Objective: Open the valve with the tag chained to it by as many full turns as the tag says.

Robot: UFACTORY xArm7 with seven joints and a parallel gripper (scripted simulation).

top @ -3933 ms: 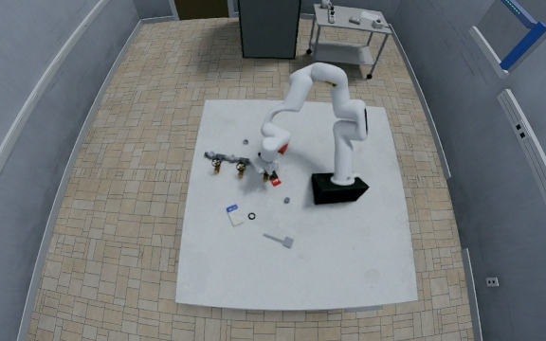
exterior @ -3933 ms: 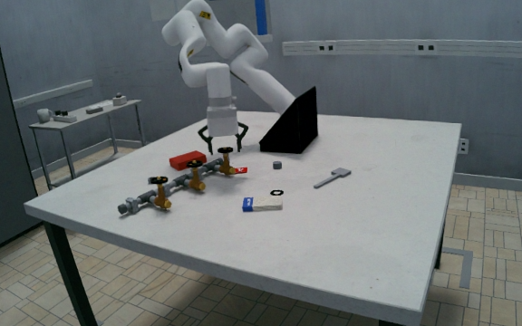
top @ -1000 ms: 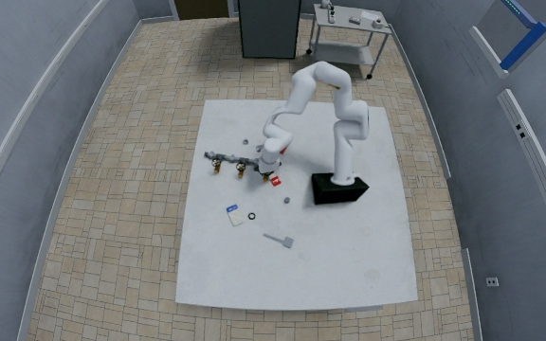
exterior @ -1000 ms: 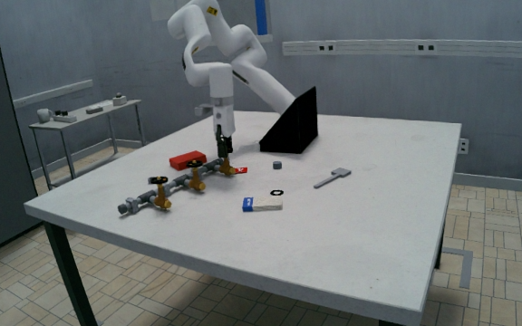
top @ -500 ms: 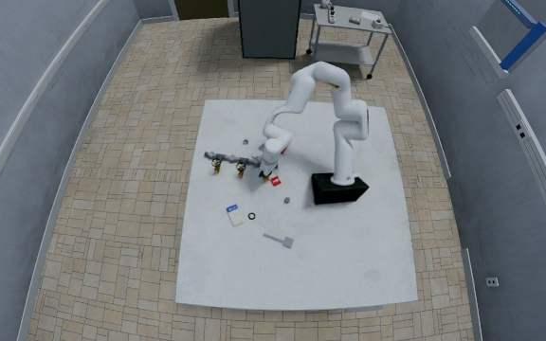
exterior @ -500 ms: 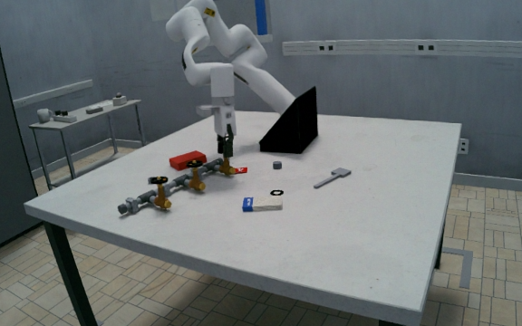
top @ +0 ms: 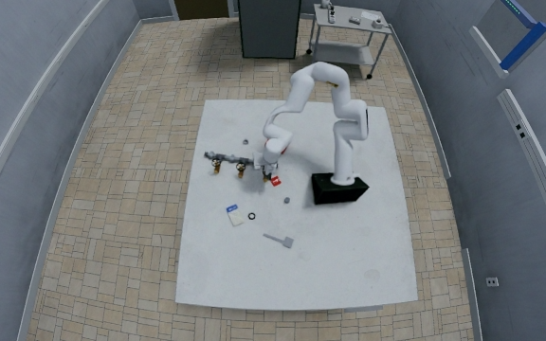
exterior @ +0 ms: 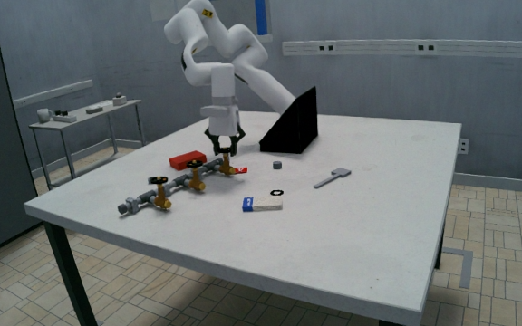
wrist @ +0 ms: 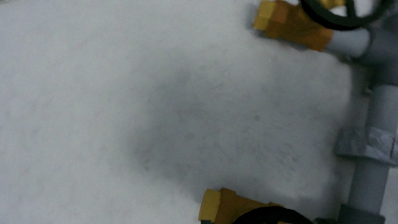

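My hand is 9 cm above the red tag, 4 cm past it and 3 cm to the right of it. From my hand the other things lie so: white box: 20 cm to the left, 19 cm ahead, 9 cm below; then red block: 21 cm to the right, 8 cm below, 8 cm behind; then grey flat tool: 36 cm to the left, 9 cm below, 3 cm behind.
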